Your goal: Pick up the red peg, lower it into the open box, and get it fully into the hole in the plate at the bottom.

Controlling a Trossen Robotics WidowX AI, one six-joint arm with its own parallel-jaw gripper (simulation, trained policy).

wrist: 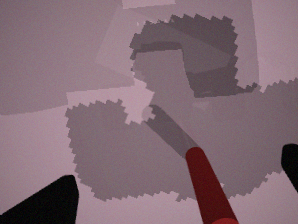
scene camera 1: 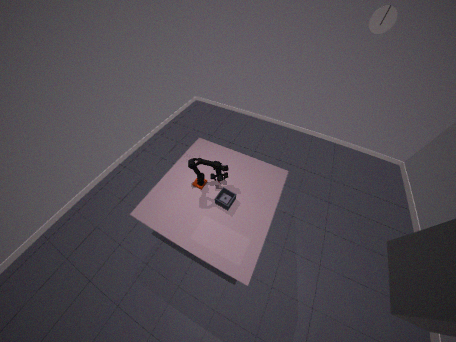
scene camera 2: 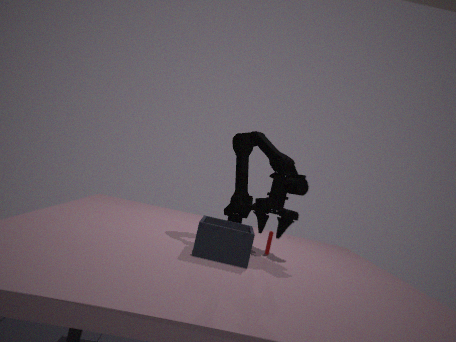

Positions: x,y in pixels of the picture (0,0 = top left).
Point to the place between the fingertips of the gripper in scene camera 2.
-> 268,235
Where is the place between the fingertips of the gripper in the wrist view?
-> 183,171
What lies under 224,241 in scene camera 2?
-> A box.
